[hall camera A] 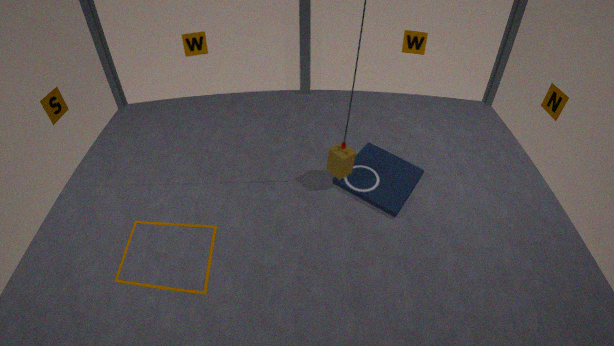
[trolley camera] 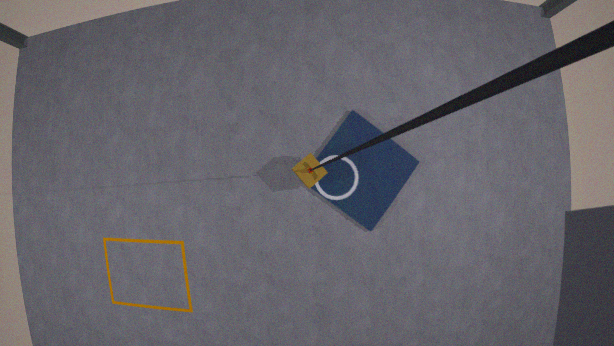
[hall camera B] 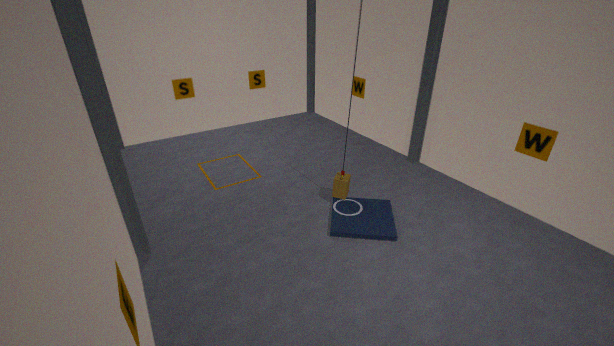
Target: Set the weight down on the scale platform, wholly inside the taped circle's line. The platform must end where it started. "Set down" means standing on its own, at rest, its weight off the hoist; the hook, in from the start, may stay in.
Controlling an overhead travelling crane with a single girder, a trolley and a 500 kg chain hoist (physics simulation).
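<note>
The yellow weight (hall camera A: 341, 162) (hall camera B: 341, 186) (trolley camera: 302, 170) hangs upright in the air from the red hook (hall camera A: 343, 145) (hall camera B: 342, 173) (trolley camera: 310, 170), which is in its top. The cable slants in both hall views. The blue scale platform (hall camera A: 395, 175) (hall camera B: 375, 222) (trolley camera: 385, 170) lies flat on the floor. The white taped circle (hall camera A: 378, 179) (hall camera B: 348, 215) (trolley camera: 357, 177) is near one corner of it. In the trolley view the weight overlaps the circle's left side and reaches past the platform's left corner. Part of the circle's line is hidden behind it.
The weight's shadow (hall camera A: 312, 180) (hall camera B: 325, 193) (trolley camera: 277, 174) falls on the floor beside the platform. A yellow-orange taped square (hall camera A: 175, 224) (hall camera B: 218, 159) (trolley camera: 144, 241) is marked on the floor farther off. Walls with grey columns (hall camera A: 305, 45) (hall camera B: 311, 55) stand around the floor.
</note>
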